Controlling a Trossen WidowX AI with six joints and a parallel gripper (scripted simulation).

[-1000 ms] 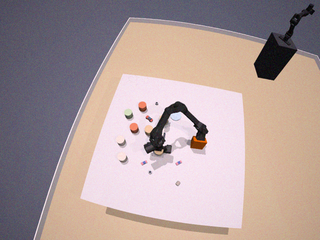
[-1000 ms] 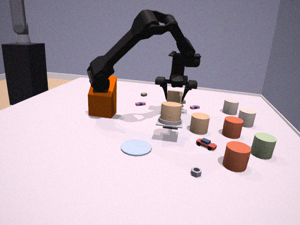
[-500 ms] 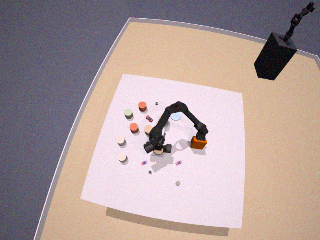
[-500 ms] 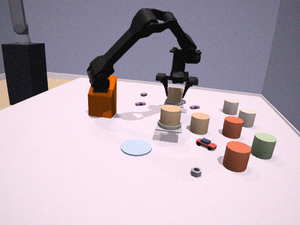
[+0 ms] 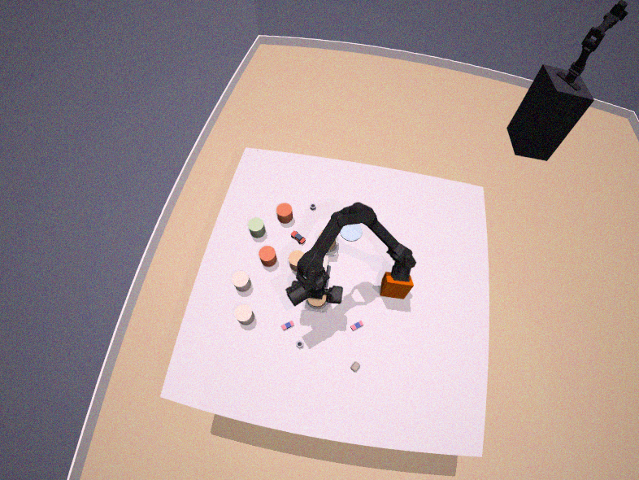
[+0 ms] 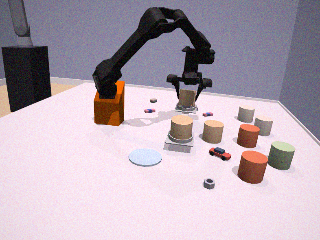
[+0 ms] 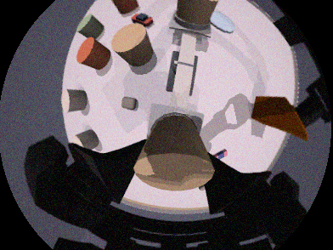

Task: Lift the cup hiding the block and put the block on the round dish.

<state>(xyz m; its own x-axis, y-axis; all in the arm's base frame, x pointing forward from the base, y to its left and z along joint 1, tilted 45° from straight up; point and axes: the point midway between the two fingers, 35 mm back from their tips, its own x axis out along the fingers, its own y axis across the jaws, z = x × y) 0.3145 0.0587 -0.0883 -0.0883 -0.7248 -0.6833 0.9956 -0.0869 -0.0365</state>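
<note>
My gripper tip is 1 cm to the left of the grey block and 2 cm above it. Also, from my gripper tip: pale blue round dish (12 cm behind, 36 cm to the right, 9 cm below); then toy car (12 cm ahead, 30 cm to the right, 8 cm below); then balance (1 cm behind, 13 cm to the right, 5 cm below).
</note>
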